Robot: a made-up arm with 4 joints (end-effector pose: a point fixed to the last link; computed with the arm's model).
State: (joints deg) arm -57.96 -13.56 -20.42 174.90
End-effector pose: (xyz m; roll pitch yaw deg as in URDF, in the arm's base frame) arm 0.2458 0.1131 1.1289 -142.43 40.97 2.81
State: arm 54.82 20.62 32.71 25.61
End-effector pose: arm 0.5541 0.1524 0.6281 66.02 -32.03 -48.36
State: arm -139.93 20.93 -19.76 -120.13
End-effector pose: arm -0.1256 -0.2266 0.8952 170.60 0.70 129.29
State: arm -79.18 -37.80 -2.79 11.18
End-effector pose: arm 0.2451 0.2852 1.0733 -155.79 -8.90 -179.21
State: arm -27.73 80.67 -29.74 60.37
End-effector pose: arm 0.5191 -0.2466 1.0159 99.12 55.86 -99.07
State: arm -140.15 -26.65 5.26 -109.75
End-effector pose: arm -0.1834 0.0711 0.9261 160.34 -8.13 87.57
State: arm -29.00 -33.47 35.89 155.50
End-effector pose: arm 0.3800 0.3910 0.8251 118.63 28.21 -52.88
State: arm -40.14 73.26 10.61 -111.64
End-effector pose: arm 0.3534 -0.2158 1.1192 -132.88 -29.83 153.02
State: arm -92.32 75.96 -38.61 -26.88
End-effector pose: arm 0.2411 -0.2232 1.1141 166.48 -14.62 -96.69
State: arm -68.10 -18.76 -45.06 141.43
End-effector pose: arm 0.1885 0.0352 1.1329 -139.74 49.18 -34.33
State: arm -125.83 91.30 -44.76 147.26
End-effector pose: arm 0.2028 -0.3305 1.1142 -149.67 23.78 96.16
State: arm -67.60 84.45 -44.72 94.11
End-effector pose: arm 0.4207 -0.2690 1.0863 -136.20 73.99 40.56
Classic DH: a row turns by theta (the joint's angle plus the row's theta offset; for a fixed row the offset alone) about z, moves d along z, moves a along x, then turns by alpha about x. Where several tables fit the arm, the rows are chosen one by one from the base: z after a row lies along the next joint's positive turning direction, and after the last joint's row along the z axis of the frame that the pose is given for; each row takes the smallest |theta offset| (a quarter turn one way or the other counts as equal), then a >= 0, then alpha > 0; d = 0 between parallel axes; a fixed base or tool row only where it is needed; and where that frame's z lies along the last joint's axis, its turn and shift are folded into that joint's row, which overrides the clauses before.
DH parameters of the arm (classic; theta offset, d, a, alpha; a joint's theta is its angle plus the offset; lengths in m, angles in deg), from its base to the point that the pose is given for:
base (fixed): 15.53 0.7173 0.1706 -106.08
joint 1: -85.6 -0.1266 -0.0884 -104.9
joint 2: -73.35 0.1119 0.1684 -90
joint 3: 0 0.2046 0.1013 90
joint 4: -79.33 0.1971 0.0413 156.93
tool (fixed): -168.1 -0.0381 0 0

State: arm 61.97 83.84 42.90 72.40
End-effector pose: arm 0.5816 -0.2837 0.8666 87.74 42.94 -119.33
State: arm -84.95 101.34 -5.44 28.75
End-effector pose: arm 0.2419 -0.3545 1.1233 -168.59 13.90 -22.23
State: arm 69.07 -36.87 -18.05 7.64
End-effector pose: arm 0.2997 -0.0024 0.3130 -30.35 -13.35 36.66
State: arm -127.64 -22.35 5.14 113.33
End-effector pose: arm -0.1968 0.1391 0.9503 -129.61 -12.47 -51.46
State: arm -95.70 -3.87 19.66 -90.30
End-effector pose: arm -0.0331 0.1381 1.0527 -158.68 25.71 117.54
